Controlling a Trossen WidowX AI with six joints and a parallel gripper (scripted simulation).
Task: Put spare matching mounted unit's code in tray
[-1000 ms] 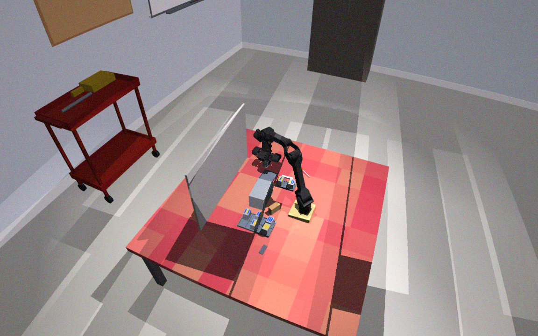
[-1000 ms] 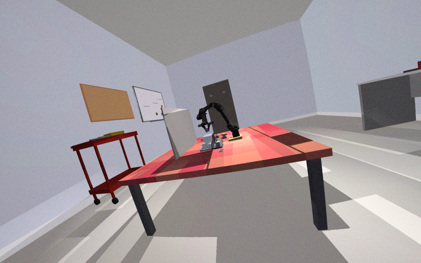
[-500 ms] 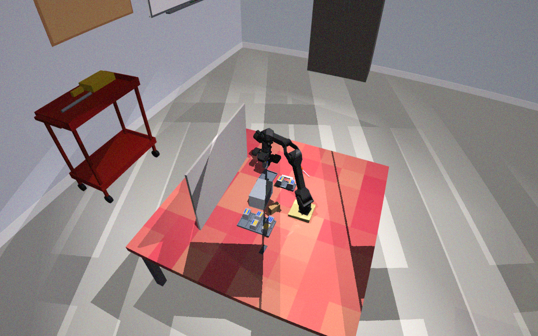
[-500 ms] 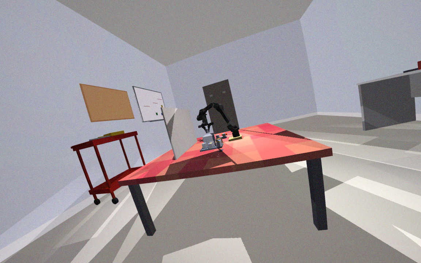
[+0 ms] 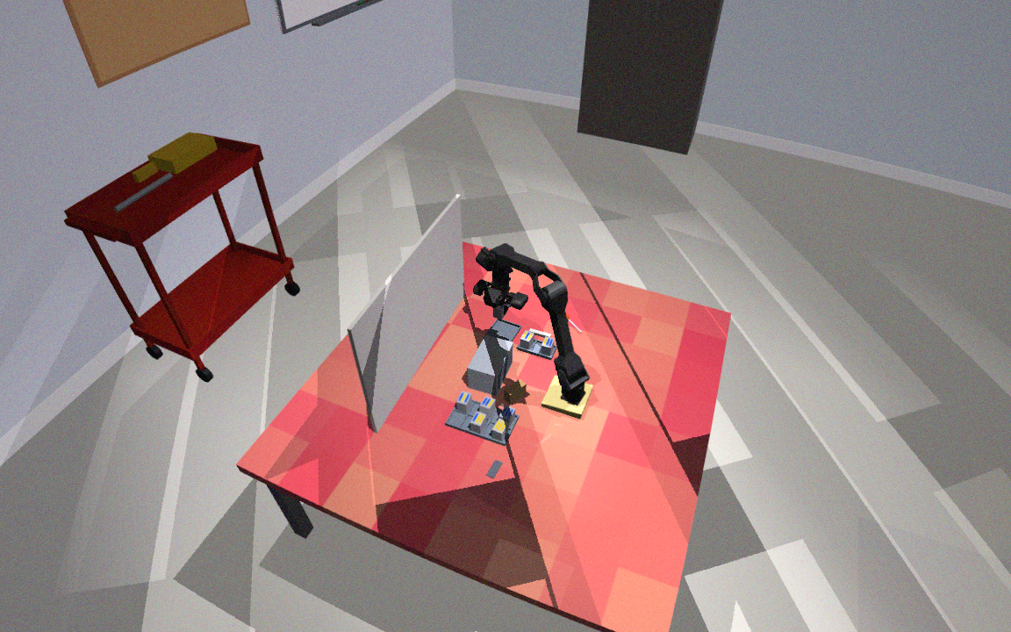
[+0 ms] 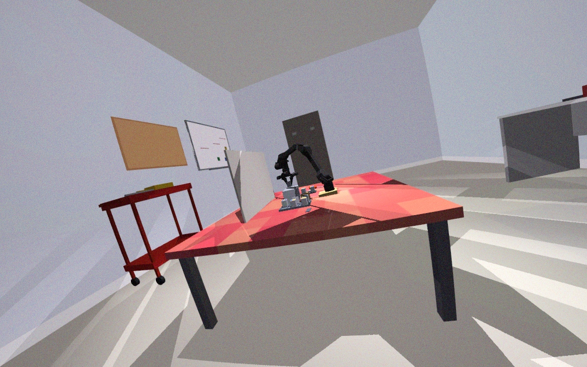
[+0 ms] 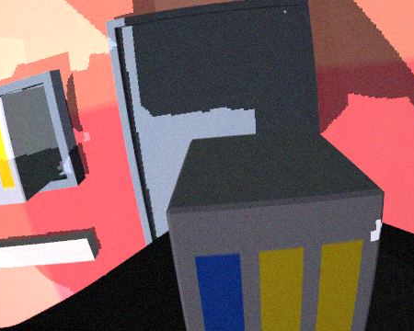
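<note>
Right now my gripper tip is 1 cm past the light grey tray and 10 cm above it. Also, from my gripper tip: grey upright panel 17 cm ahead, 24 cm to the left, 12 cm above; brown block 19 cm behind, 23 cm to the left, 8 cm below.
</note>
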